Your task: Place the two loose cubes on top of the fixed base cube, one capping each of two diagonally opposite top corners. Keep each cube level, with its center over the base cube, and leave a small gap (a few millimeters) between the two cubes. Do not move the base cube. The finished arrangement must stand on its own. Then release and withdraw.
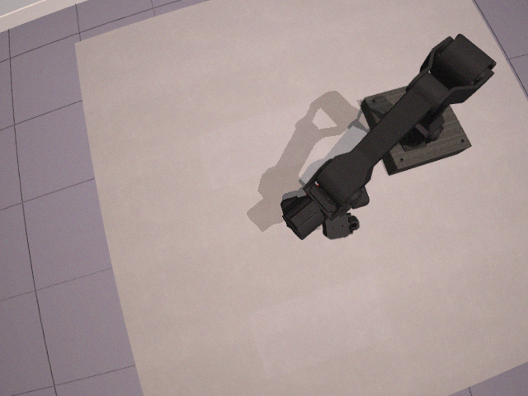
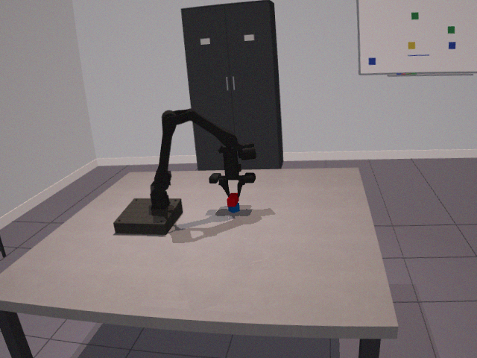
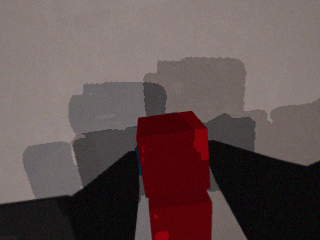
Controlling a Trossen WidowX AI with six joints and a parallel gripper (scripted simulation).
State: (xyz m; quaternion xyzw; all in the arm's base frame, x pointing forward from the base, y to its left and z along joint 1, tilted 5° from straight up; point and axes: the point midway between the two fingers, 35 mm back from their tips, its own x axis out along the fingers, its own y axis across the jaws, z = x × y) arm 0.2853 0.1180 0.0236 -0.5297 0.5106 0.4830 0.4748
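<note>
Now: gripper tip 2 cm to the left of the blue cube and 4 cm above it.
</note>
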